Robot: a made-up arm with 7 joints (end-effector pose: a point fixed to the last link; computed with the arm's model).
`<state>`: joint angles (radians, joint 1 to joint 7).
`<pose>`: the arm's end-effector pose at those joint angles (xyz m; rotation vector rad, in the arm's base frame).
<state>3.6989 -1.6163 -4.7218 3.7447 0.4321 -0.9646 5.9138</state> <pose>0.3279 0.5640 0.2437 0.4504 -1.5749 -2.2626</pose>
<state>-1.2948 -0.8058 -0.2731 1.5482 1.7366 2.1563 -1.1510</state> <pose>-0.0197 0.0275 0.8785 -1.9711 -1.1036 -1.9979</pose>
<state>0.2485 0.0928 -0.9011 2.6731 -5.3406 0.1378 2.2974</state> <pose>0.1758 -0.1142 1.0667 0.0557 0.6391 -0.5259</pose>
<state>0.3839 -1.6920 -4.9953 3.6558 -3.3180 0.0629 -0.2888</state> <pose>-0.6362 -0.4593 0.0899 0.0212 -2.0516 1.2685</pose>
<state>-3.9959 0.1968 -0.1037 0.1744 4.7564 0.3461 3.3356</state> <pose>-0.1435 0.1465 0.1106 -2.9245 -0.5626 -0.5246</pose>
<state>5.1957 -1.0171 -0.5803 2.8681 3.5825 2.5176 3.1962</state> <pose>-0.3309 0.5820 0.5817 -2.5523 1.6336 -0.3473</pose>
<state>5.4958 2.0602 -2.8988 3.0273 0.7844 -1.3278 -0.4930</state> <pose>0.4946 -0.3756 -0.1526 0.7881 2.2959 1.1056</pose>
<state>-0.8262 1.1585 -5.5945 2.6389 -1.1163 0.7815 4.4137</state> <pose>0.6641 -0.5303 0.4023 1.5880 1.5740 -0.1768</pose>
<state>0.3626 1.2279 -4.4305 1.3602 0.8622 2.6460 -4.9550</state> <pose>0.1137 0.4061 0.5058 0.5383 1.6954 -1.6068</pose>
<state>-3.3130 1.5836 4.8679 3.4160 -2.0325 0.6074 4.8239</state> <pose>-0.8369 -0.0110 0.2337 -0.5108 -0.9430 1.4772</pose>
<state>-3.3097 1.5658 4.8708 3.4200 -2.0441 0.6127 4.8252</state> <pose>-0.8361 -0.0158 0.2497 -0.4804 -0.9344 1.4830</pose>
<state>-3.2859 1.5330 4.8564 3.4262 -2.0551 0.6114 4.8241</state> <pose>-0.8335 -0.0388 0.2746 -0.4215 -0.9415 1.4948</pose>
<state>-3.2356 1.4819 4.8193 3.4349 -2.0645 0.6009 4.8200</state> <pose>-0.8261 -0.0850 0.3097 -0.3276 -0.9660 1.5119</pose>
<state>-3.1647 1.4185 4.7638 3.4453 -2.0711 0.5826 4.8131</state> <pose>-0.8107 -0.1474 0.3503 -0.2088 -0.9980 1.5288</pose>
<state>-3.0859 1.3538 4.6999 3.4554 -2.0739 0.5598 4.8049</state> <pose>-0.7875 -0.2131 0.3893 -0.0863 -1.0269 1.5401</pose>
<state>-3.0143 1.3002 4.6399 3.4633 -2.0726 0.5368 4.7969</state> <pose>-0.7620 -0.2688 0.4193 0.0161 -1.0479 1.5441</pose>
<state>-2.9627 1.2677 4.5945 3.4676 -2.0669 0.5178 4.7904</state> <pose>-0.7426 -0.3062 0.4353 0.0803 -1.0639 1.5438</pose>
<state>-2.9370 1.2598 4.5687 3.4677 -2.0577 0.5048 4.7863</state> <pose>-0.7348 -0.3236 0.4362 0.1002 -1.0797 1.5417</pose>
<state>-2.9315 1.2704 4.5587 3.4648 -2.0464 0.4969 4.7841</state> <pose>-0.7368 -0.3263 0.4258 0.0872 -1.0968 1.5396</pose>
